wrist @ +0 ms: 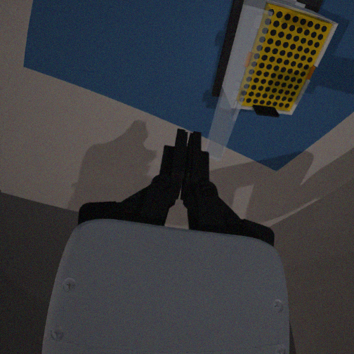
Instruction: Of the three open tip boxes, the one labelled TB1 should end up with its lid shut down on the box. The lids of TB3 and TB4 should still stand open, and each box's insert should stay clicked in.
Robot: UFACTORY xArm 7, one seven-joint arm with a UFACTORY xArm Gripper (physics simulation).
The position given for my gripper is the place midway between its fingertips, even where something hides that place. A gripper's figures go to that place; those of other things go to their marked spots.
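Labels:
My gripper (185, 144) is 0.15 m from the lens, and then there's a blue mat (165, 65) that's 0.29 m from the lens.

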